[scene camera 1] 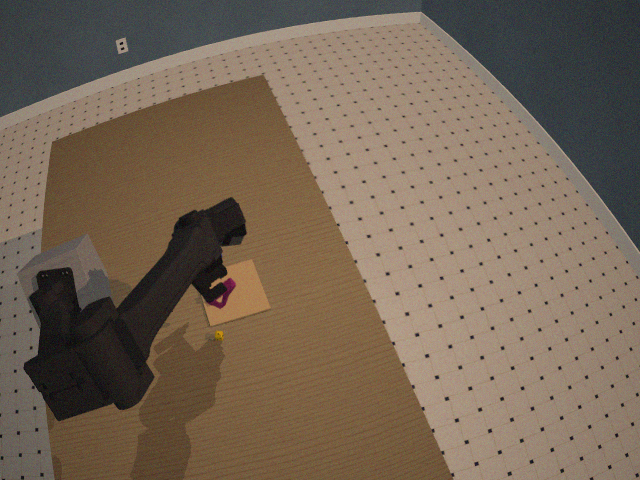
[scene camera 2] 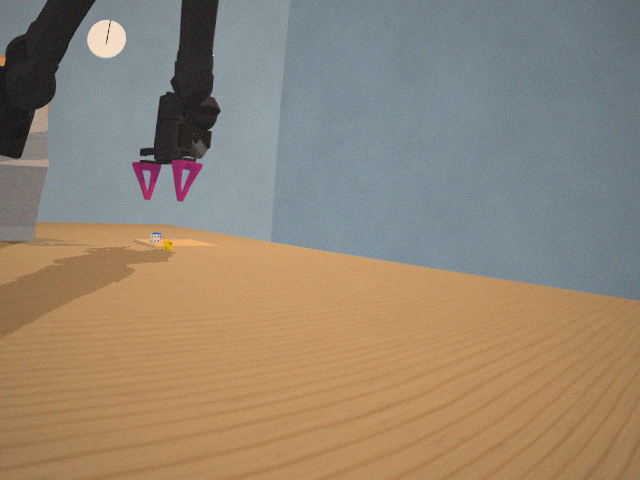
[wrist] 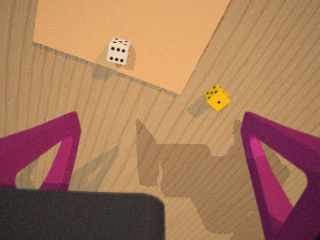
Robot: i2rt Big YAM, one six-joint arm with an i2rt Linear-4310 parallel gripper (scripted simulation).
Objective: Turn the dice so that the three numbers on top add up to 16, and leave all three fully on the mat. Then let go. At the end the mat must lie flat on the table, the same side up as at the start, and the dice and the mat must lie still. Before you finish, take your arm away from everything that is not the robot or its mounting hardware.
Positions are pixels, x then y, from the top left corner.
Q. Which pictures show my gripper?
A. Scene camera 1, scene camera 2 and the wrist view: all of them.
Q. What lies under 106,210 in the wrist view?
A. My gripper.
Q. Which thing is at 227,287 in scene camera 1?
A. My gripper.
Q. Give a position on a mat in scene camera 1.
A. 248,298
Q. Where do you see a mat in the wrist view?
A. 165,49
